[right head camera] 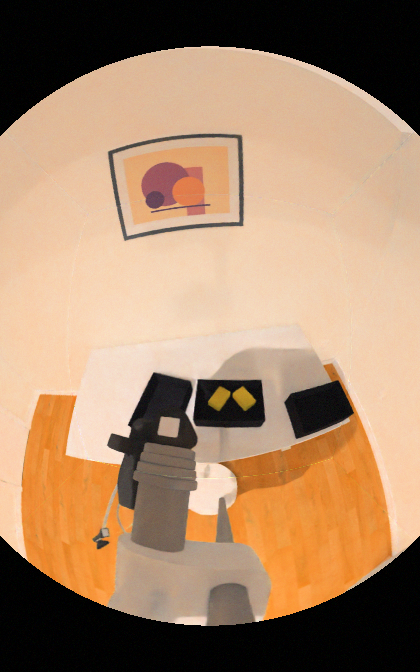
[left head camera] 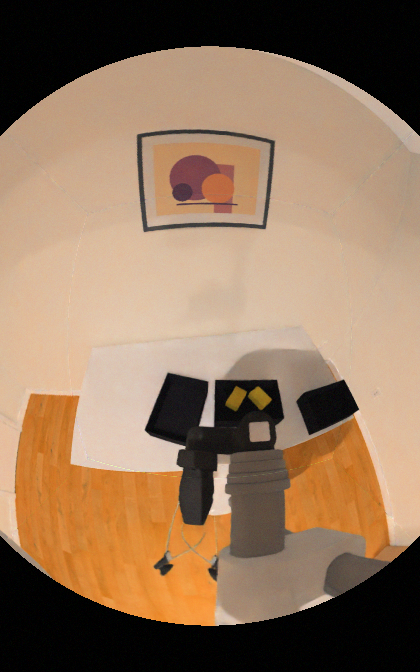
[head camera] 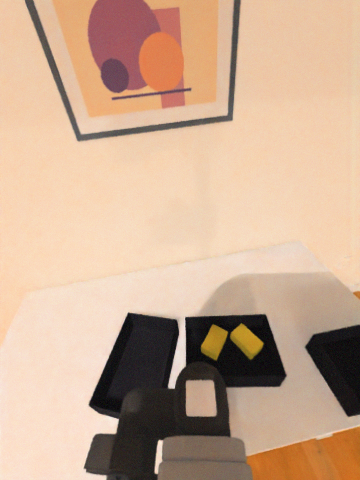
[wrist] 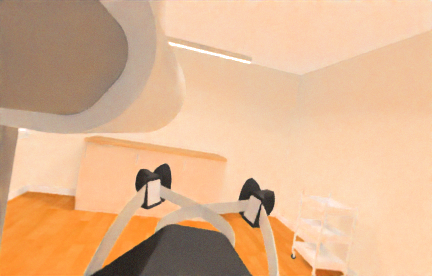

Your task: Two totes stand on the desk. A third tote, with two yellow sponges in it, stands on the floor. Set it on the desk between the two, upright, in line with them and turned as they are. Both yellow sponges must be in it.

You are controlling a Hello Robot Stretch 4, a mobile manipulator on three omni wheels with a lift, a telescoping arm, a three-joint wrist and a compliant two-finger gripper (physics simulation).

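Observation:
The black tote [head camera: 252, 378] [left head camera: 220, 395] [right head camera: 229, 421] with two yellow sponges [head camera: 214, 342] [head camera: 247, 341] [left head camera: 259, 398] [right head camera: 219, 398] in it stands upright on the desk. It is between the left tote [head camera: 142, 350] [left head camera: 180, 405] [right head camera: 170, 390] and the right tote [head camera: 342, 355] [left head camera: 330, 406] [right head camera: 320, 407], much nearer the left one. The three look turned differently; the wide views bend the edges, so exact angles are unclear. My gripper [left head camera: 189, 566] [wrist: 206, 185] is open and empty, in front of the desk and away from the totes. In the right head view, one finger is hidden.
The white desk [head camera: 55, 330] [left head camera: 115, 370] [right head camera: 110, 370] stands against the wall under a framed picture [head camera: 155, 129]. My wrist and arm [left head camera: 257, 505] [right head camera: 162, 510] reach toward the desk's front edge. The wrist view shows a low cabinet [wrist: 110, 175] and a white cart [wrist: 325, 201].

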